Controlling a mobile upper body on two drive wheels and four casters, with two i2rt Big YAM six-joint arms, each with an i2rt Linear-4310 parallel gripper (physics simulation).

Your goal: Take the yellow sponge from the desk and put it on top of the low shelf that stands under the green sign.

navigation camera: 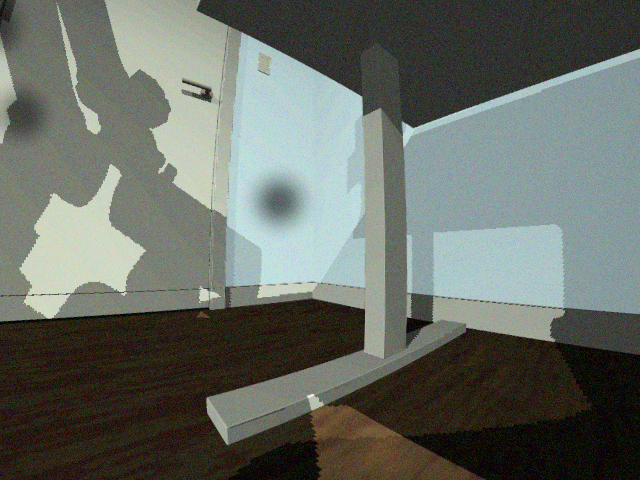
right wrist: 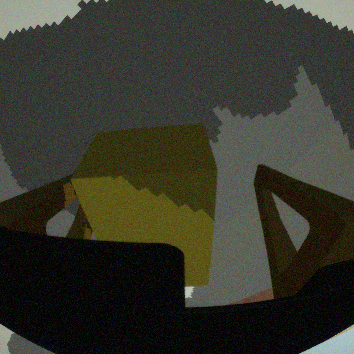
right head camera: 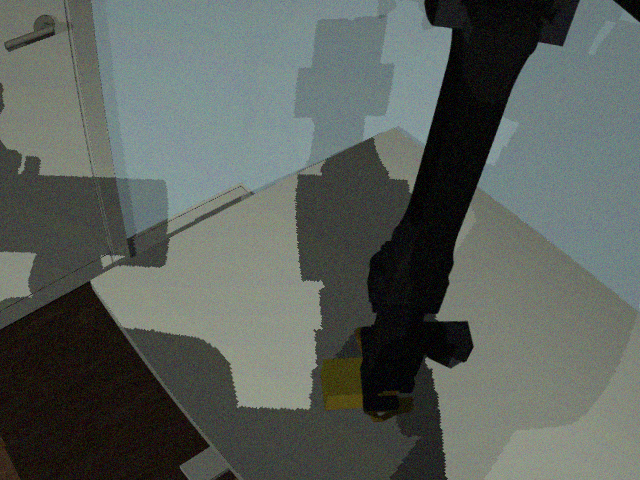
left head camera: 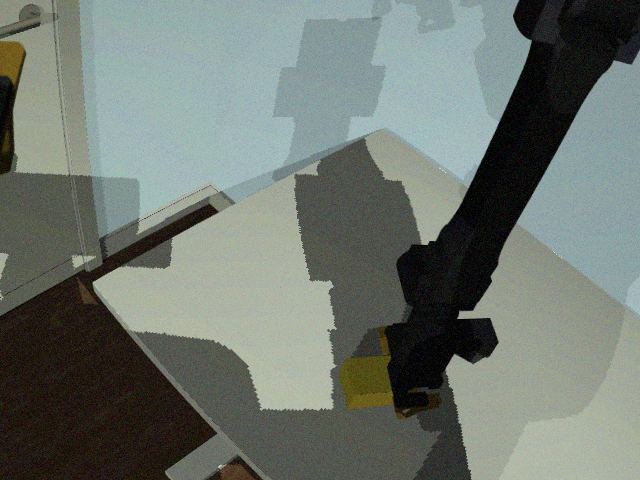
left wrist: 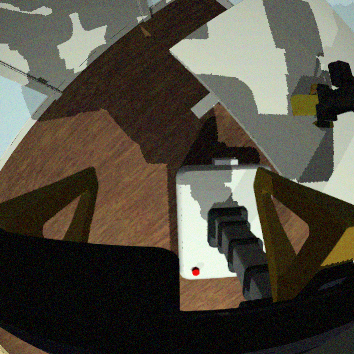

Labels:
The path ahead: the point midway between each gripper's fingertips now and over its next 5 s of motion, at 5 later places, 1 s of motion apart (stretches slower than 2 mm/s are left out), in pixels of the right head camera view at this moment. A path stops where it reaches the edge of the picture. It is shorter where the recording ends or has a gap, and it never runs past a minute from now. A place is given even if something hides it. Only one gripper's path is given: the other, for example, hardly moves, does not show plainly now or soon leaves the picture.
My right gripper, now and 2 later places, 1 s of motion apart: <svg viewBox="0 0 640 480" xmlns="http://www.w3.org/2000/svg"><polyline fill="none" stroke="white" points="375,393 401,321 421,341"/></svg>

